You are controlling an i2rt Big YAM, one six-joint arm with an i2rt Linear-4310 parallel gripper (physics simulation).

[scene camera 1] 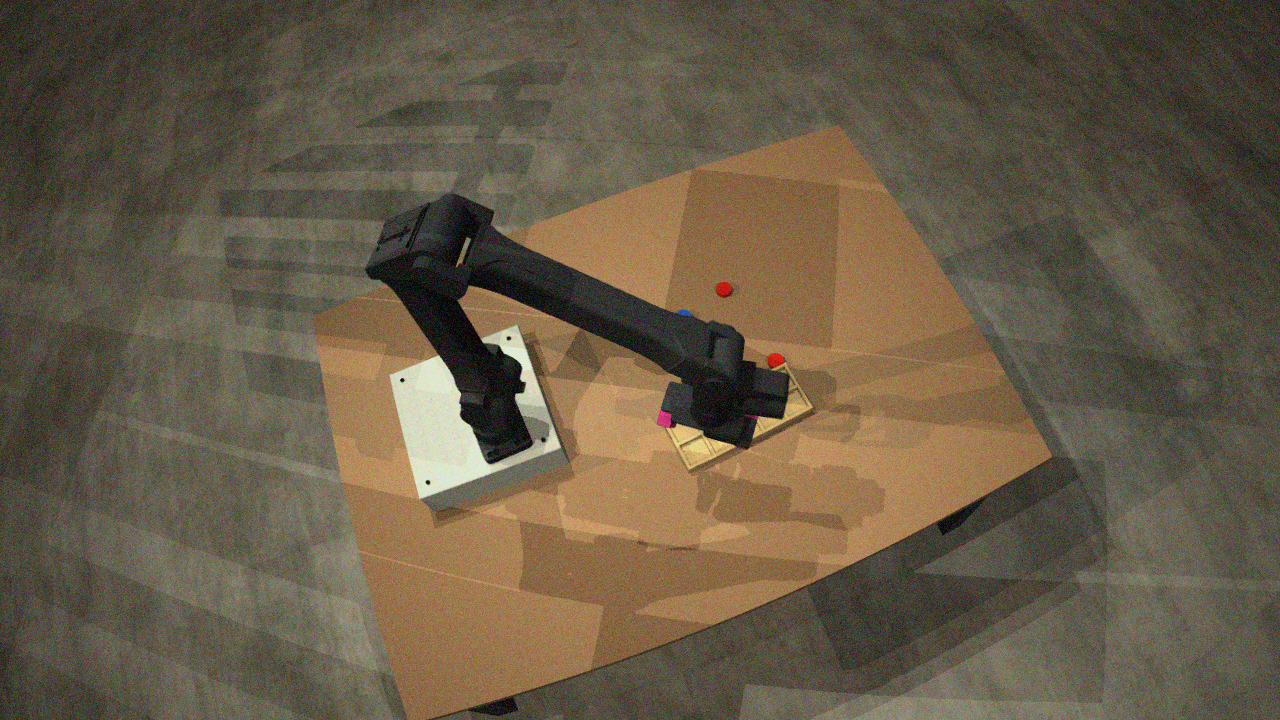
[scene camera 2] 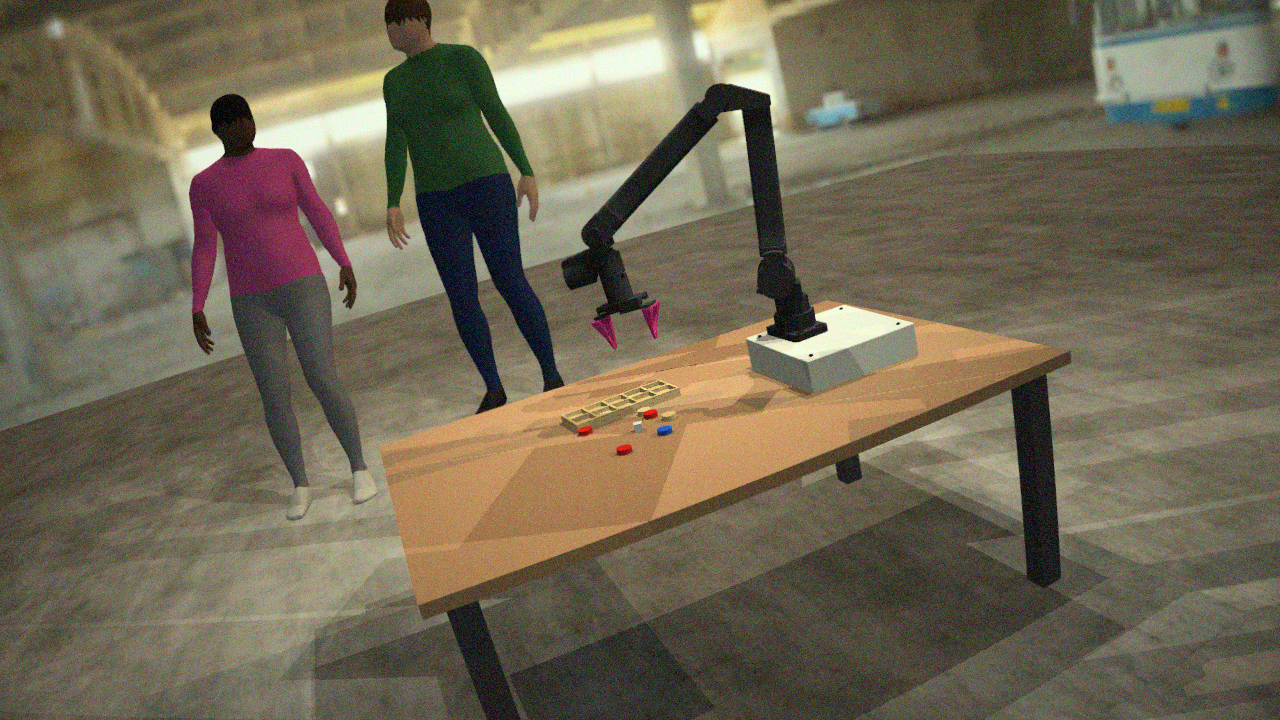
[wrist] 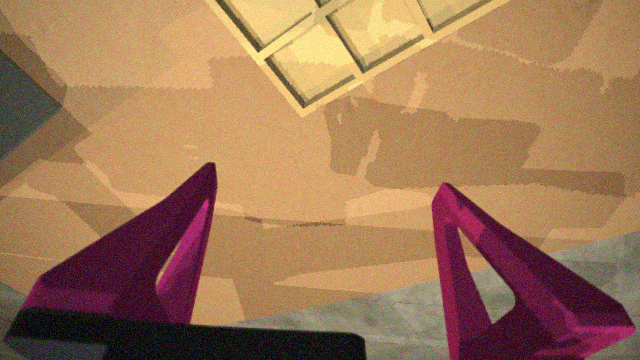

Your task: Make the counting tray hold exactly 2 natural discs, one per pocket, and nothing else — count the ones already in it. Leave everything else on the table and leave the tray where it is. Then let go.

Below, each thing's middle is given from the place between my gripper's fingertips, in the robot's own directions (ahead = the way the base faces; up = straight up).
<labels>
Right now my hand is 8 cm short of the counting tray (scene camera 1: 696,451), 4 cm to the right of it and 11 cm above it.
</labels>
